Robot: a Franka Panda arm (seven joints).
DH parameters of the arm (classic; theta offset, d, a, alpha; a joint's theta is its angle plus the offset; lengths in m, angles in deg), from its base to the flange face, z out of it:
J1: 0 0.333 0 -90
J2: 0 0 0 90
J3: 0 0.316 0.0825 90
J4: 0 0 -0.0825 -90
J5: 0 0.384 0 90
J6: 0 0 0.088 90
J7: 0 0.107 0 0
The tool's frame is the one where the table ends.
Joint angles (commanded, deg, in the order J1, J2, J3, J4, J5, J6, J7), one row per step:
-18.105 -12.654 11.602 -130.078 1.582 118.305 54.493
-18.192 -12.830 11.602 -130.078 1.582 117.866 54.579
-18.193 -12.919 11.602 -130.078 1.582 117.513 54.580
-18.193 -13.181 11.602 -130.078 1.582 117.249 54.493
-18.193 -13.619 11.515 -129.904 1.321 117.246 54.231
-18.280 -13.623 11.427 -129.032 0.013 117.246 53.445
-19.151 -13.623 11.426 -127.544 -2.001 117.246 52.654
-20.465 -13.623 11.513 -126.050 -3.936 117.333 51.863
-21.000 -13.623 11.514 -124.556 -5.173 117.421 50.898
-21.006 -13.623 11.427 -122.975 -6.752 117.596 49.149
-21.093 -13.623 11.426 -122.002 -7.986 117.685 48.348
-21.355 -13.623 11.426 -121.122 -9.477 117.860 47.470
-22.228 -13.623 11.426 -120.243 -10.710 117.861 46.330
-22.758 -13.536 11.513 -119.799 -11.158 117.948 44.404
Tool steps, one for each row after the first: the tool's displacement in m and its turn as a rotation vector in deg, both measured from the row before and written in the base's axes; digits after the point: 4 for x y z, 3 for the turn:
-0.0012 -0.0005 0.0008 0.003 0.266 -0.182
-0.0008 0.0001 0.0002 0.019 0.265 -0.009
-0.0010 0.0002 0.0017 -0.047 0.015 0.081
-0.0004 -0.0007 0.0050 -0.370 -0.552 0.303
0.0027 -0.0028 0.0073 -1.263 -0.673 1.229
0.0038 -0.0093 0.0124 -2.027 -1.139 0.834
0.0031 -0.0123 0.0128 -2.047 -1.171 0.404
0.0036 -0.0058 0.0129 -1.460 -1.220 0.963
0.0042 -0.0024 0.0140 -1.903 -1.180 2.277
0.0023 -0.0019 0.0087 -1.421 -0.678 1.158
0.0018 -0.0036 0.0082 -1.686 -0.584 1.128
0.0004 -0.0087 0.0079 -1.484 -0.365 0.631
0.0006 -0.0043 0.0033 -0.799 0.136 1.566

